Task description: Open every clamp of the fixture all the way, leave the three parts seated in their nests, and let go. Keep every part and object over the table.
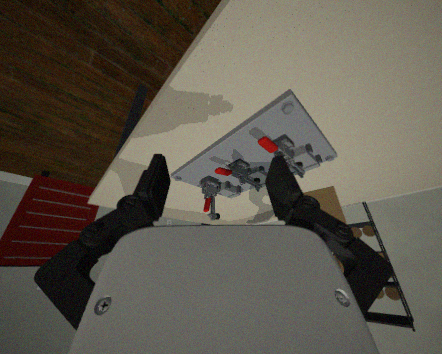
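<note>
The grey fixture plate lies on the table with three clamps in a row. The far clamp's red handle and the middle clamp's red handle lie low, pointing left. The third clamp, at the plate's lower left, has its red handle and its arm standing up. Small grey shapes beside the clamps look like the parts and nests; their seating cannot be told. My gripper is open and empty, apart from the fixture; its right finger hides part of the plate near the far clamp.
The pale table has an edge along the left, with wooden floor beyond. A red slatted cabinet stands at lower left. A brown box and a black rack with round brown items are at lower right.
</note>
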